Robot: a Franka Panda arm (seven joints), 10 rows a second.
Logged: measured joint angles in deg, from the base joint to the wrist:
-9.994 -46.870 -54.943 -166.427 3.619 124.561 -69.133
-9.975 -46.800 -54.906 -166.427 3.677 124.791 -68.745
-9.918 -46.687 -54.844 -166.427 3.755 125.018 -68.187
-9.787 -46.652 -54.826 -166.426 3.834 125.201 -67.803
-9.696 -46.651 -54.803 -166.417 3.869 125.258 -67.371
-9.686 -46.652 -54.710 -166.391 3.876 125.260 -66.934
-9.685 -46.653 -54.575 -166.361 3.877 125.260 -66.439
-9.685 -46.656 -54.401 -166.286 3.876 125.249 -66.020
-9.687 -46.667 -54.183 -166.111 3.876 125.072 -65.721
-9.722 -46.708 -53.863 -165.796 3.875 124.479 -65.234
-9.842 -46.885 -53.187 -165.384 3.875 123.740 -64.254
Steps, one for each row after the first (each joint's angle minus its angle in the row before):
0.019 0.070 0.037 0.000 0.058 0.230 0.388
0.057 0.113 0.062 0.000 0.078 0.227 0.558
0.131 0.035 0.018 0.001 0.079 0.183 0.384
0.091 0.001 0.023 0.009 0.035 0.057 0.432
0.010 -0.001 0.093 0.026 0.007 0.002 0.437
0.001 -0.001 0.135 0.030 0.001 0.000 0.495
0.000 -0.003 0.174 0.075 -0.001 -0.011 0.419
-0.002 -0.011 0.218 0.175 0.000 -0.177 0.299
-0.035 -0.041 0.320 0.315 -0.001 -0.593 0.487
-0.120 -0.177 0.676 0.412 0.000 -0.739 0.980

